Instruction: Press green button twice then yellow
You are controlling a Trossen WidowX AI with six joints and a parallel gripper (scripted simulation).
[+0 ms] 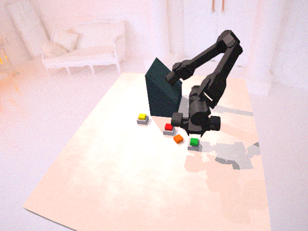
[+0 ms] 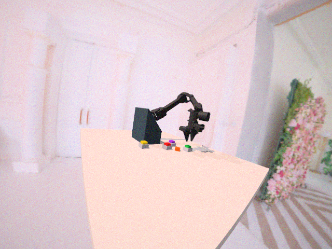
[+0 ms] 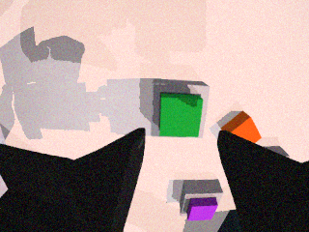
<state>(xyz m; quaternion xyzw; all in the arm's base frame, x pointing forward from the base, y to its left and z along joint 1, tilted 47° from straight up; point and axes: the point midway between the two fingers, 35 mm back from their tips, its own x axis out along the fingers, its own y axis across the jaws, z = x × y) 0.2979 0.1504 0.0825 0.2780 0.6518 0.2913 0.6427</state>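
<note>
The green button is 30 mm below my gripper tip. Round my gripper tip: orange block: 20 mm behind, 70 mm to the right, 60 mm below; then red button: 70 mm behind, 130 mm to the right, 30 mm below; then purple button: 120 mm behind, 40 mm to the right, 30 mm below.
</note>
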